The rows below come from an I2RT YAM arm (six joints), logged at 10 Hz.
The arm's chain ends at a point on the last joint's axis. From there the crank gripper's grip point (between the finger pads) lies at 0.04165 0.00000 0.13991 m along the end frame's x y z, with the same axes.
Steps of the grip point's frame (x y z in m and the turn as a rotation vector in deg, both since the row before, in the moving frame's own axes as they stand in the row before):
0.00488 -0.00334 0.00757 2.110 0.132 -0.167
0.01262 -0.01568 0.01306 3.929 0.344 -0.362
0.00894 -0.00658 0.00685 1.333 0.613 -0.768
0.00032 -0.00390 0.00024 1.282 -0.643 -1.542
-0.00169 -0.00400 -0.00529 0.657 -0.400 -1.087
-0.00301 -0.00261 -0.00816 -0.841 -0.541 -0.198
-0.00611 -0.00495 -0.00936 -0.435 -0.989 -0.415
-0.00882 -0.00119 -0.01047 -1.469 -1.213 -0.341
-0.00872 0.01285 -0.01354 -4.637 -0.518 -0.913
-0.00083 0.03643 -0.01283 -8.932 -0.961 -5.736
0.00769 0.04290 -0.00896 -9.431 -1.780 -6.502
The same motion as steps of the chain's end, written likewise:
0.00457 0.00193 0.00776 2.110 0.132 -0.167
0.01181 -0.00584 0.01365 3.929 0.344 -0.362
0.00747 -0.00276 0.00735 1.333 0.613 -0.768
0.00195 0.00033 -0.00017 1.282 -0.643 -1.542
-0.00069 -0.00161 -0.00556 0.657 -0.400 -1.087
-0.00169 -0.00452 -0.00853 -0.841 -0.541 -0.198
-0.00369 -0.00572 -0.01006 -0.435 -0.989 -0.415
-0.00586 -0.00455 -0.01128 -1.469 -1.213 -0.341
-0.00754 0.00218 -0.01348 -4.637 -0.518 -0.913
0.00063 0.01872 -0.01213 -8.932 -0.961 -5.736
0.01099 0.02437 -0.00868 -9.431 -1.780 -6.502

